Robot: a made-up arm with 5 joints.
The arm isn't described. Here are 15 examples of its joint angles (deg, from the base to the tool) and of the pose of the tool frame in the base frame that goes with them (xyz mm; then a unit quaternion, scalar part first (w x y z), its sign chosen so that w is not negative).
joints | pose
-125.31 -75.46 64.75 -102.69 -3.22 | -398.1 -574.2 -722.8 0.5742 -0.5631 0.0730 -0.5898
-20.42 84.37 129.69 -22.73 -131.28 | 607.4 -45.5 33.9 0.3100 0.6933 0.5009 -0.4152
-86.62 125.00 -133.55 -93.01 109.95 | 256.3 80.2 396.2 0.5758 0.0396 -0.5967 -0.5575
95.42 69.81 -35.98 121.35 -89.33 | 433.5 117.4 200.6 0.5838 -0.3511 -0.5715 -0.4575
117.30 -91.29 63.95 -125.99 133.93 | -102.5 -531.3 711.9 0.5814 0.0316 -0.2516 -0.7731
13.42 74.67 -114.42 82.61 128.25 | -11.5 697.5 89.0 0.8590 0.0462 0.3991 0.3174
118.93 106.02 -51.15 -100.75 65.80 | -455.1 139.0 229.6 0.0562 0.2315 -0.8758 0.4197
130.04 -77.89 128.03 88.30 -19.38 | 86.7 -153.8 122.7 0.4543 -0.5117 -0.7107 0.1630
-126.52 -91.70 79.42 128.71 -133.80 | -31.4 -18.7 -38.5 0.2330 0.3713 0.8382 0.3245
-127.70 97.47 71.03 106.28 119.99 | -14.7 -51.9 166.7 0.2983 0.1208 -0.8479 -0.4214
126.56 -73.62 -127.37 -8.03 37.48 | 241.8 -254.2 19.7 0.6891 -0.5872 -0.3970 -0.1505
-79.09 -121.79 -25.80 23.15 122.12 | -309.2 485.4 -664.4 0.3933 -0.3547 -0.6541 0.5400
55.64 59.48 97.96 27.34 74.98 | 268.4 189.8 -261.5 0.5630 -0.0916 0.4370 -0.6954
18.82 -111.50 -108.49 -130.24 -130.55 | -481.5 -255.8 184.0 0.4037 0.5222 -0.2022 0.7235
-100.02 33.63 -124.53 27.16 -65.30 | -235.5 222.7 -386.6 0.8294 0.1356 -0.4795 0.2527
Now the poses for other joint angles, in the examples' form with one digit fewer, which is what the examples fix.
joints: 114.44 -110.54 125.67 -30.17 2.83
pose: -788 -258 -174 0.567 0.074 -0.198 0.796
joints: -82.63 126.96 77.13 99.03 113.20
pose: 51 -48 122 0.356 0.354 -0.574 -0.647
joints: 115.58 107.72 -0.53 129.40 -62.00
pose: 181 -97 -95 0.724 -0.410 0.067 -0.550
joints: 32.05 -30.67 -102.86 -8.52 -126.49
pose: 75 17 470 0.318 0.261 -0.179 -0.894
